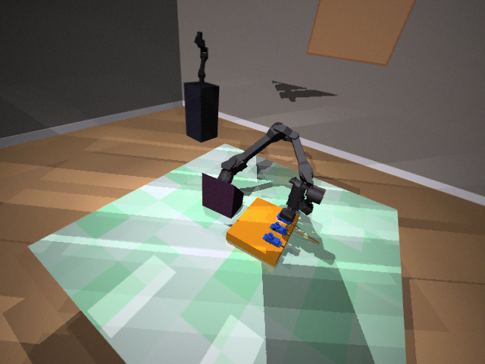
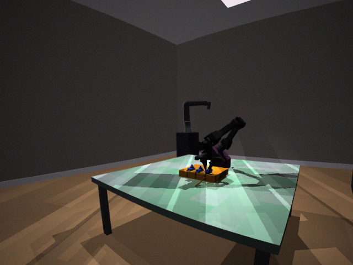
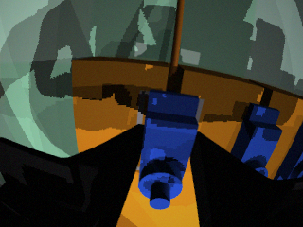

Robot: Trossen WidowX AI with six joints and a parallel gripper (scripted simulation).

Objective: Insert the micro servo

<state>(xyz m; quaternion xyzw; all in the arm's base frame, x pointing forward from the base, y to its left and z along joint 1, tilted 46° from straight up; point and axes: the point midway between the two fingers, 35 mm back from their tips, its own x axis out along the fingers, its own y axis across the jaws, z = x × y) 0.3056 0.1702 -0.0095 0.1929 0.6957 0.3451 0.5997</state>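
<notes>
Now: the orange deck 110 mm behind my gripper tip, 90 mm to the right of it and 40 mm below it.
</notes>
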